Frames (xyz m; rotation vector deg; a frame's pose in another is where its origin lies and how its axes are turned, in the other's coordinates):
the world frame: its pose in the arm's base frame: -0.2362 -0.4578 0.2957 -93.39 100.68 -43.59
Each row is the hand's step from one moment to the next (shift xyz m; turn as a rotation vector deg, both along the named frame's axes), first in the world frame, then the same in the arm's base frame.
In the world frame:
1: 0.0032 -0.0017 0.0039 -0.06 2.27 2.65
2: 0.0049 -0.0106 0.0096 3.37 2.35 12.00
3: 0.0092 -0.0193 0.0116 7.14 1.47 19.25
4: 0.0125 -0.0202 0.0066 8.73 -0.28 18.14
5: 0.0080 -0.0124 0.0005 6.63 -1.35 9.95
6: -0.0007 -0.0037 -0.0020 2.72 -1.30 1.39
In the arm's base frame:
1: 0.0039 -0.0033 -0.0014 0.57 0.22 -3.44
2: 0.0139 -0.0057 0.0016 7.50 -3.21 -9.71
3: 0.0208 -0.0106 0.0067 13.43 -7.06 -13.91
4: 0.0174 -0.0140 0.0105 13.62 -8.77 -11.95
5: 0.0080 -0.0089 0.0087 8.15 -6.73 -5.74
6: 0.0009 0.0004 0.0041 1.76 -2.81 -0.05

